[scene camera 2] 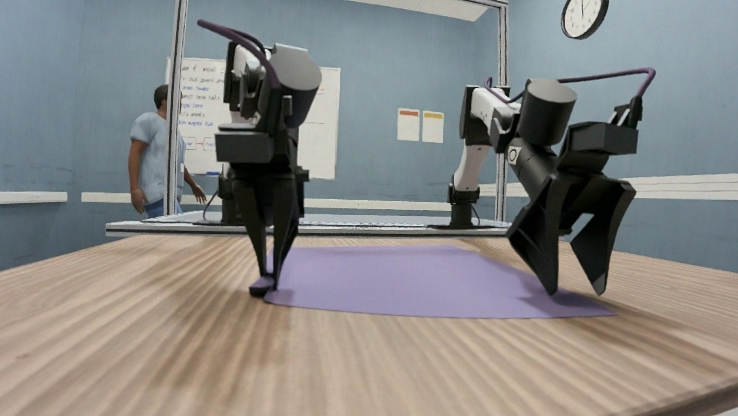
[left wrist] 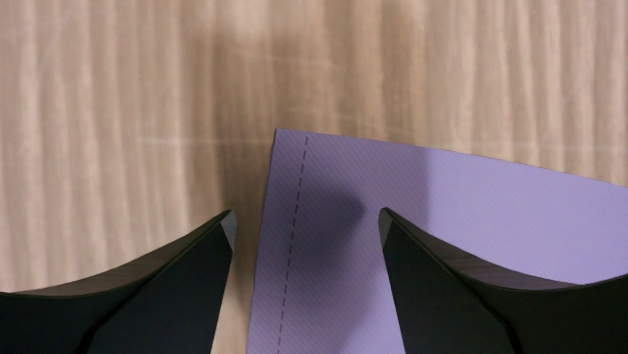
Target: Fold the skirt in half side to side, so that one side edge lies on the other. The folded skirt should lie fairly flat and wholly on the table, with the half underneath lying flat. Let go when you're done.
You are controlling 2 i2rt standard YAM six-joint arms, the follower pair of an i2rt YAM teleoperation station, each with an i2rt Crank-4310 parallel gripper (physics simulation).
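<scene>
The light purple skirt [scene camera 2: 392, 284] [left wrist: 500, 215] lies spread out flat on the wooden table [scene camera 2: 361, 361] [left wrist: 100, 100]. Its near edge curves slightly, and a dashed seam runs beside one side edge in the left wrist view. My right gripper [scene camera 2: 270, 281] is down at the skirt's near left corner in the scene view, its fingers shut on the skirt; a small dark purple flap pokes out past the fingertips. My left gripper [scene camera 2: 576, 293] [left wrist: 307, 213] is open and empty, a little above the skirt near its near right corner, with the side edge between its fingertips in the left wrist view.
The station's metal rail [scene camera 2: 361, 231] runs along the back of the table, with upright posts [scene camera 2: 501, 113] at its ends. A person [scene camera 2: 155, 149] stands behind at the left, before a whiteboard [scene camera 2: 323, 124]. The table's edge shows at the lower right of the scene view.
</scene>
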